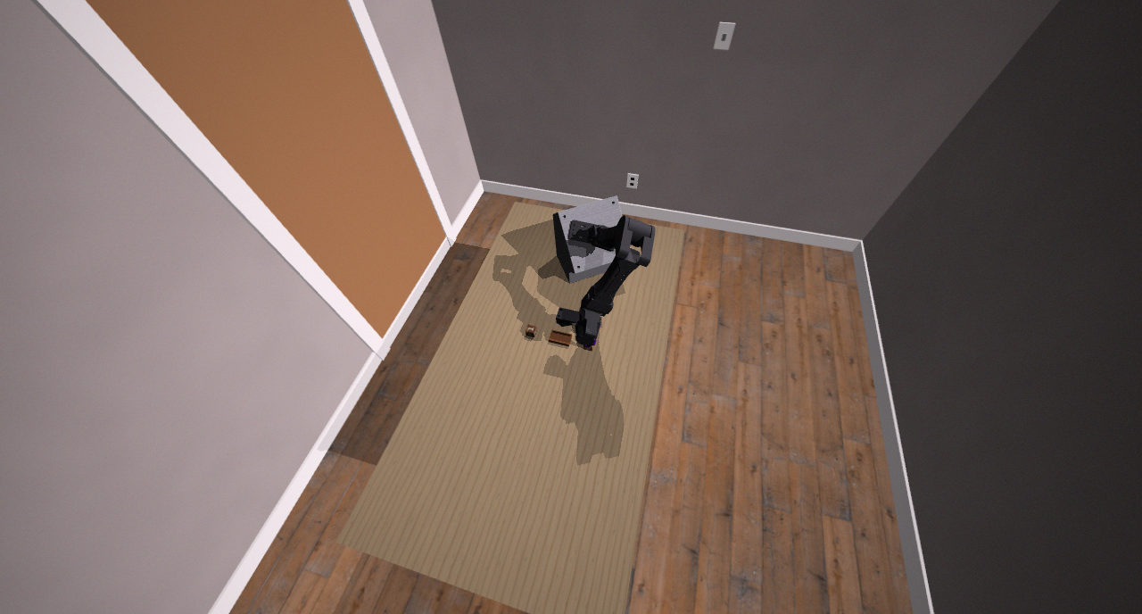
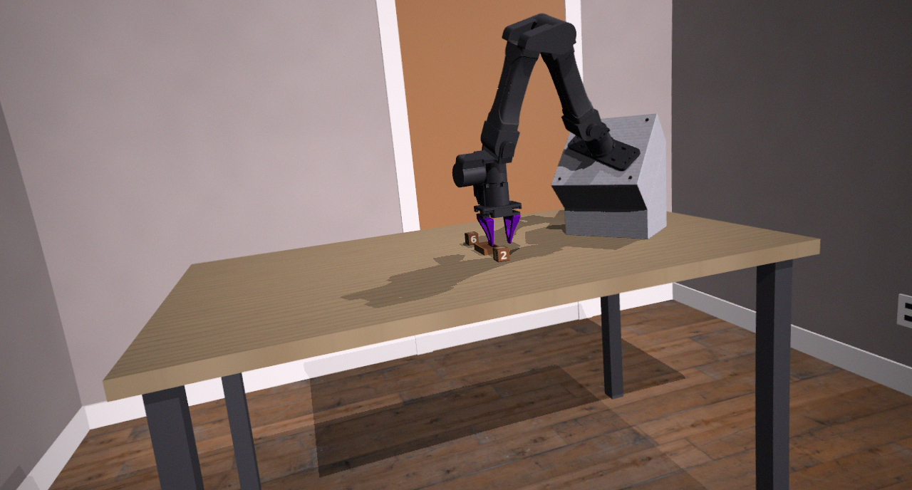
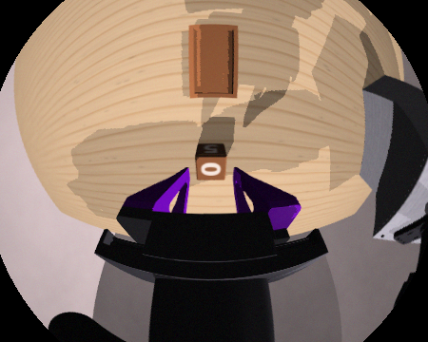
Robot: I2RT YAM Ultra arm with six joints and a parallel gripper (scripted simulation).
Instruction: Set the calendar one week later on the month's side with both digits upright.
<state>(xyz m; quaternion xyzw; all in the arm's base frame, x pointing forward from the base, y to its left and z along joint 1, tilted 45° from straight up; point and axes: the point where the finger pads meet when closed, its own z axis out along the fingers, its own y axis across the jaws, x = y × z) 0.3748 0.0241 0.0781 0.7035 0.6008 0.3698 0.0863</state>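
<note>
My hand is 11 cm to the left of the brown tray and 4 cm above it.
</note>
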